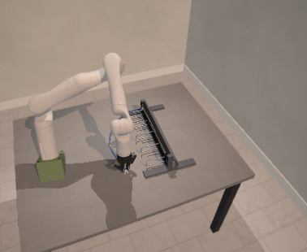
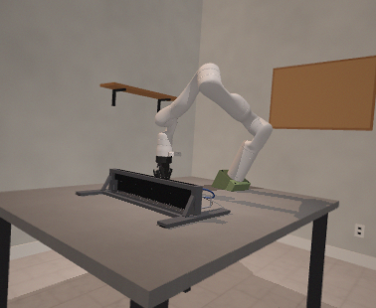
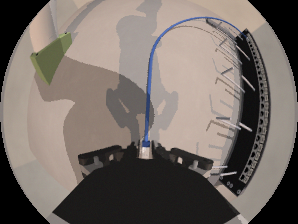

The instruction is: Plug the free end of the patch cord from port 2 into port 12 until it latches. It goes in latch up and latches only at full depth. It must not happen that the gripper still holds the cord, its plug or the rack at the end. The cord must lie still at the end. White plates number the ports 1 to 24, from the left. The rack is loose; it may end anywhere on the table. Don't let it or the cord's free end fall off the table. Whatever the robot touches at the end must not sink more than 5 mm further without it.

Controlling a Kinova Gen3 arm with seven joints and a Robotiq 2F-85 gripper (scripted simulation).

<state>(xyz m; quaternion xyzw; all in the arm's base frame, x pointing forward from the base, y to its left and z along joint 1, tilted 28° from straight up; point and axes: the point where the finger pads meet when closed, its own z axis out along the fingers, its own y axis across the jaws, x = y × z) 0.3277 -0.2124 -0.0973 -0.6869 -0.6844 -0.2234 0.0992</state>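
Right now my hand is 10 mm to the left of the white plug and 10 mm above it.
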